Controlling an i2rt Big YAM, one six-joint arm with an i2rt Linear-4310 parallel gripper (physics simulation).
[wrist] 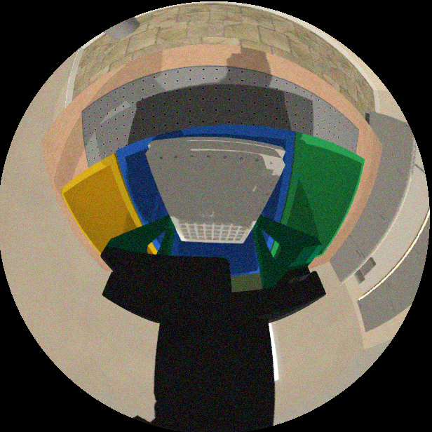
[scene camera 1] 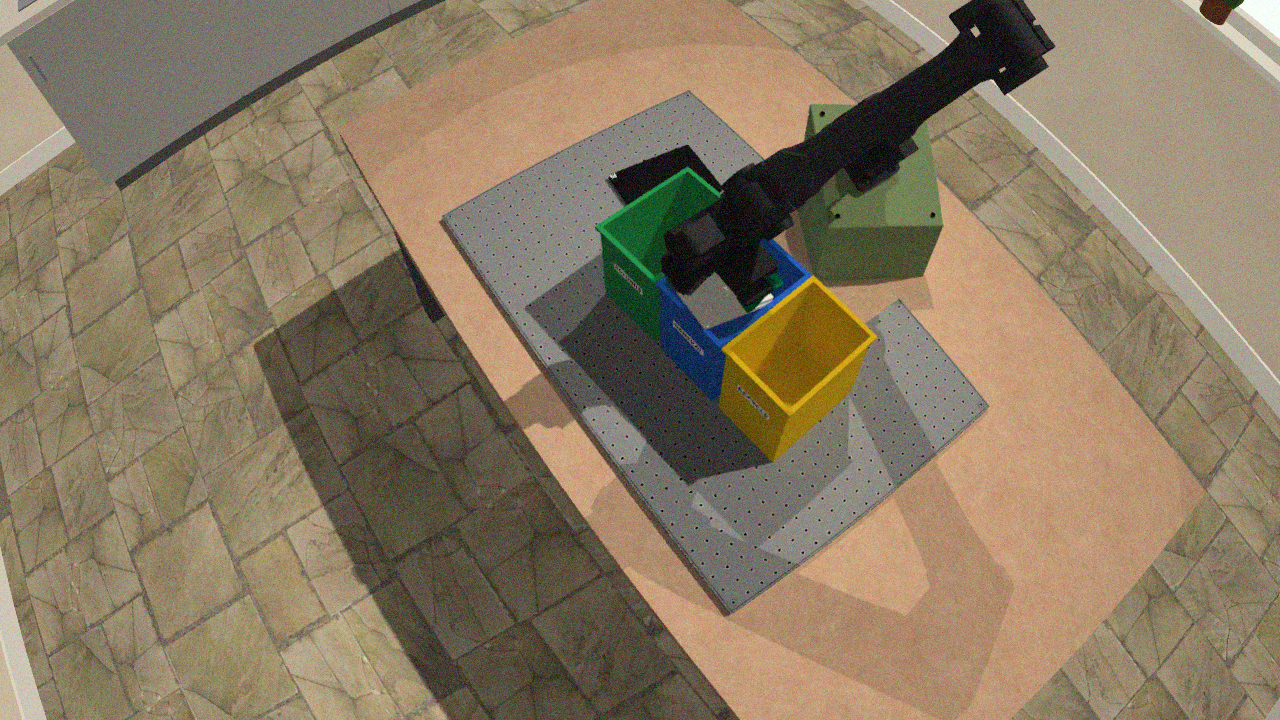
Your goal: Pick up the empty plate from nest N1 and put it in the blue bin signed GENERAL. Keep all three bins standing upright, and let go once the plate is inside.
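Frame: origin at the arm's base, x ahead, y left, z up, level; millimetres.
Seen in the pictures: gripper, fingertip midpoint: (scene camera 1: 731,288).
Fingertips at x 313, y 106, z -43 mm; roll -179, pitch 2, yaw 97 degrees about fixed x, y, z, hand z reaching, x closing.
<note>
Offsets run from my fingertips to a thing's top centre. Level surfaces: height alone.
The blue bin @[1 mm left, 5 mm back, 21 mm up] (scene camera 1: 689,344) (wrist: 175,252) stands upright between the green bin @[128 mm right, 22 mm ahead, 21 mm up] (scene camera 1: 631,291) (wrist: 327,185) and the yellow bin @[129 mm left, 33 mm back, 21 mm up] (scene camera 1: 760,407) (wrist: 97,200), both also upright. My gripper (scene camera 1: 747,284) (wrist: 213,217) is over the blue bin and shut on the plate (scene camera 1: 716,304) (wrist: 215,185), its green fingers at the plate's two sides. The plate is grey and see-through, with a white grid of wells near the fingers. It is at the blue bin's mouth, with its far edge close to the front rim. How deep it sits is hard to tell. Nest N1 cannot be made out.
The bins stand side by side on a grey perforated board @[159 mm down] (scene camera 1: 528,205) (wrist: 335,122) on the tan table @[172 mm down] (scene camera 1: 1056,402). A black flat block @[323 mm right, 78 mm back, 144 mm down] (scene camera 1: 666,170) lies behind the green bin. A green box (scene camera 1: 881,223) stands beside the arm, behind the blue and yellow bins.
</note>
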